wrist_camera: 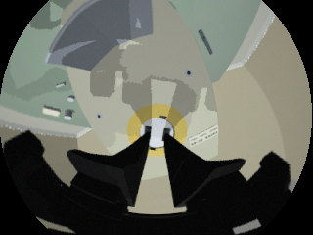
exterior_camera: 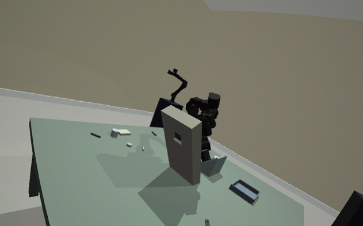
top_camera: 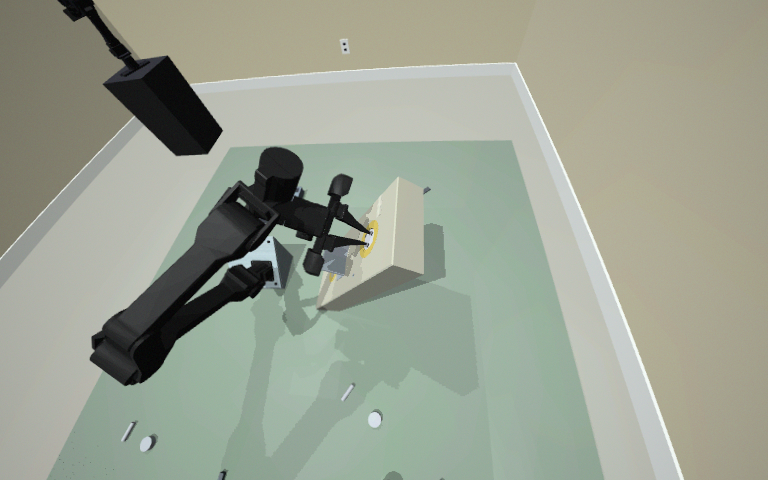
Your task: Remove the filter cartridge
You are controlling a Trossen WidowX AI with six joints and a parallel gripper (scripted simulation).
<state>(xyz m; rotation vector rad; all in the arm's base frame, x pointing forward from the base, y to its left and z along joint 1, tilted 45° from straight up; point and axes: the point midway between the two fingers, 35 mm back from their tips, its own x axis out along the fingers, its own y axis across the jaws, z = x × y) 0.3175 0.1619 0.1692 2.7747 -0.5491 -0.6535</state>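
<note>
The round filter cartridge lies 10 mm below my gripper tip and 10 mm ahead of it. From my gripper tip the other things lie so: shallow grey tray: 410 mm behind, 290 mm to the left, 260 mm below; then beige service panel: 80 mm below, 30 mm behind.
</note>
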